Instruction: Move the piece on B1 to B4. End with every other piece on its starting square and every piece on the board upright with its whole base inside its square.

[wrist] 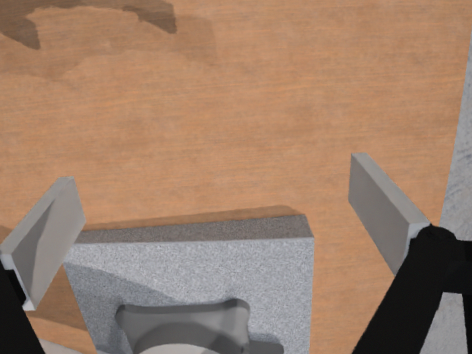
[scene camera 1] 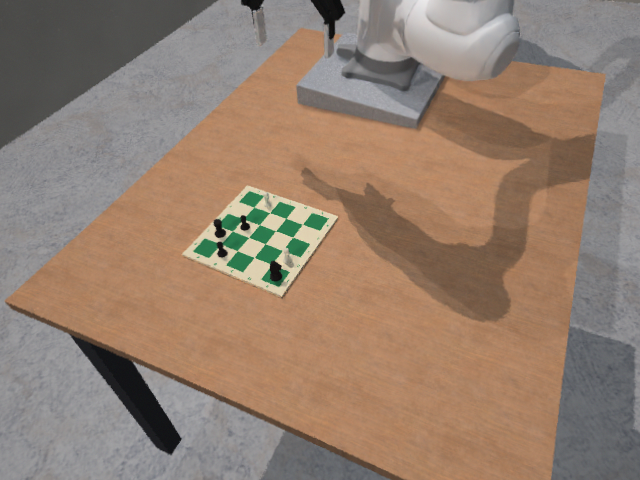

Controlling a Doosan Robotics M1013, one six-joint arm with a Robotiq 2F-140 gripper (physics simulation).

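Seen in the pictures: gripper, fingertip midpoint: [wrist: 213, 188] [scene camera 1: 295, 49]; arm's base, link origin: [wrist: 192, 347] [scene camera 1: 383, 66].
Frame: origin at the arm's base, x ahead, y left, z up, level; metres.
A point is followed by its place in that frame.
Note:
The green and cream board [scene camera 1: 279, 240] @[x 0.642, y -0.015, z -0.033 m] lies on the table in the scene view; its square labels are too small to read. Near its left corner, a black pawn [scene camera 1: 222, 250] @[x 0.710, y -0.099, z -0.020 m] stands on the front row. Another black pawn [scene camera 1: 244, 223] @[x 0.635, y -0.092, z -0.018 m] and a larger black piece [scene camera 1: 219, 228] @[x 0.666, y -0.128, z -0.014 m] stand farther back. A light piece [scene camera 1: 267, 200] @[x 0.560, y -0.078, z -0.019 m] stands on the back row. Another light piece [scene camera 1: 288, 257] @[x 0.684, y 0.023, z -0.021 m] stands behind a black knight-like piece [scene camera 1: 275, 271] @[x 0.728, y 0.018, z -0.013 m] at the front corner. All look upright. My gripper [scene camera 1: 294, 49] @[x 0.349, y -0.090, z 0.197 m] [wrist: 213, 188] @[x 0.349, y -0.090, z 0.197 m] is open and empty, high and far behind the board, by the robot base.
The grey base block [scene camera 1: 361, 100] @[x 0.174, y -0.004, z 0.000 m] [wrist: 200, 260] @[x 0.157, y -0.040, z 0.003 m] stands at the back of the wooden table [scene camera 1: 361, 335] @[x 0.784, y 0.195, z -0.039 m] [wrist: 225, 115] @[x 0.319, y -0.094, z -0.039 m]. The white arm [scene camera 1: 454, 41] @[x 0.170, y 0.192, z 0.167 m] rises above it. The arm's shadow falls on the table right of the board.

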